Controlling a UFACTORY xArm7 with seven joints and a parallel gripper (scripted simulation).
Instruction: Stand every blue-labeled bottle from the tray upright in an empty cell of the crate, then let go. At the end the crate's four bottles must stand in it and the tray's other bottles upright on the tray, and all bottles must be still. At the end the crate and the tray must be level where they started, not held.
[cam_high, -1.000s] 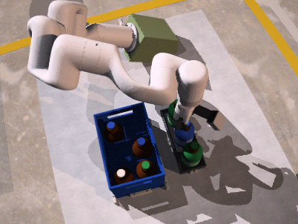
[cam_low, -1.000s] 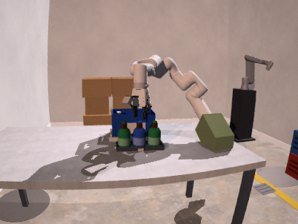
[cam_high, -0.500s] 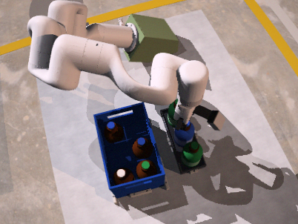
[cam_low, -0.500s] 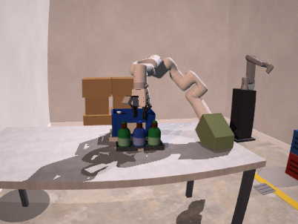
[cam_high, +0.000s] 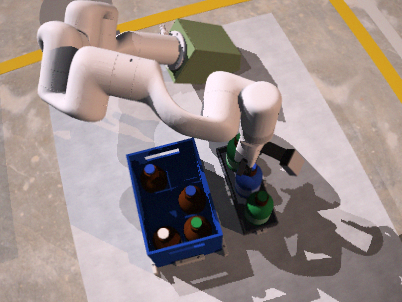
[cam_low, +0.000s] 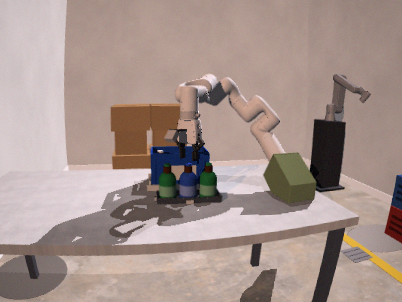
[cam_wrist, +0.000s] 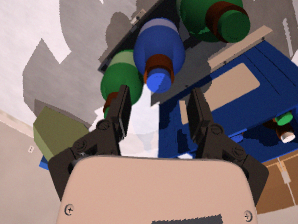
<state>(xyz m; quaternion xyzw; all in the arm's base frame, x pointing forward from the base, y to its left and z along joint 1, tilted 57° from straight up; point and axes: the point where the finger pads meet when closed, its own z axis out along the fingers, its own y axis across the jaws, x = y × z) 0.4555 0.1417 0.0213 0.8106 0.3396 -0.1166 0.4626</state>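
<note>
My hand is 110 mm above the blue-labeled bottle. The rest, counted from my hand: black tray 180 mm below; then blue crate 10 mm ahead, 210 mm to the right, 110 mm below.
</note>
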